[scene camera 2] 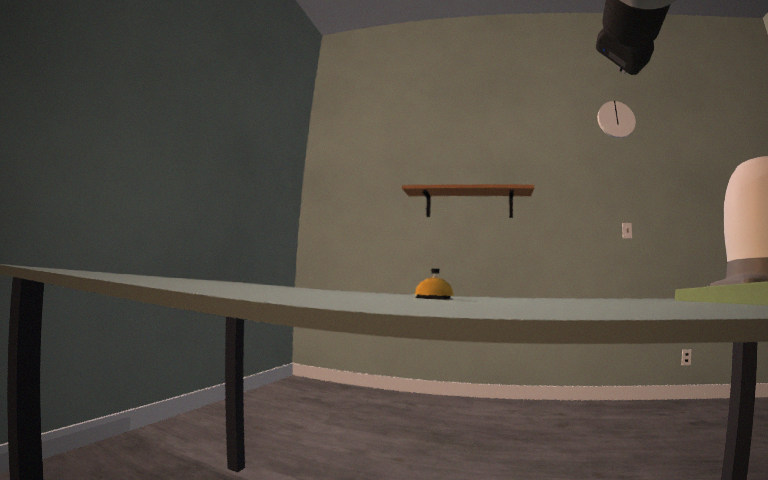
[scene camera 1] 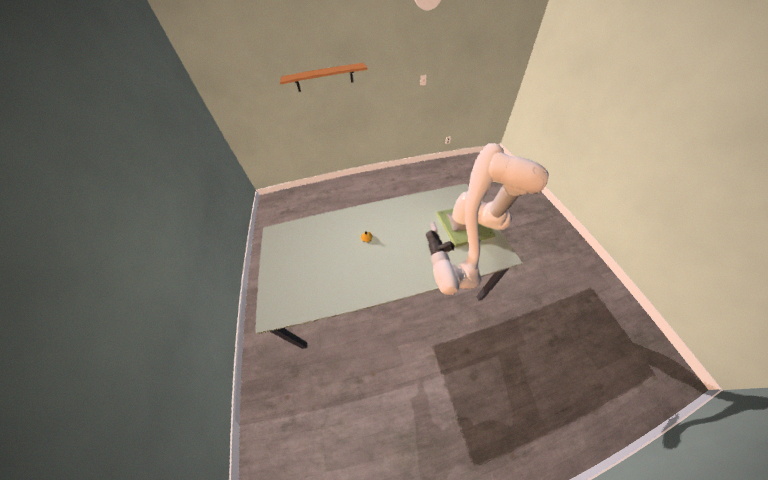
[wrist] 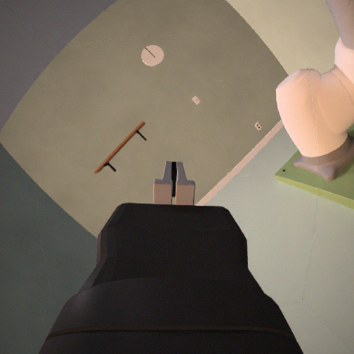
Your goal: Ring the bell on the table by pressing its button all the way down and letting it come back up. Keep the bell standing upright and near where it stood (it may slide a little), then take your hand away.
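Frame: origin at the arm's base, x ahead, y left, z up, level; metres.
Seen in the pictures: gripper, fingertip midpoint: (scene camera 2: 624, 67) (scene camera 1: 432, 223); arm's base at its link origin: (scene camera 1: 460, 221).
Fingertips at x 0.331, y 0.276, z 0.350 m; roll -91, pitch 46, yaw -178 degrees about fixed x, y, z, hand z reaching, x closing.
Offsets run from my fingertips to a thing's top centre. Level surfaces: height alone.
The bell {0.401 m ahead, 0.226 m right, 0.311 m down} (scene camera 1: 366, 237) (scene camera 2: 434, 287) has an orange-yellow dome on a dark base. It stands upright on the pale green table {0.377 m down} (scene camera 1: 317, 283) (scene camera 2: 538, 308). Its small black button {0.401 m ahead, 0.226 m right, 0.311 m down} (scene camera 2: 434, 271) stands up above the dome. My gripper (scene camera 1: 433, 226) (wrist: 173, 172) is shut and empty. In the first scene view it appears to the right of the bell, and in the second scene view its dark body is high above the table and to the right of the bell. The bell does not show in the wrist view.
The arm's base stands on a green plate (scene camera 1: 447, 228) (scene camera 2: 707, 293) (wrist: 310, 186) at the right end of the table. An orange shelf (scene camera 1: 322, 74) (scene camera 2: 467, 190) (wrist: 120, 147) and a round clock (scene camera 2: 616, 118) (wrist: 152, 55) are on the wall behind.
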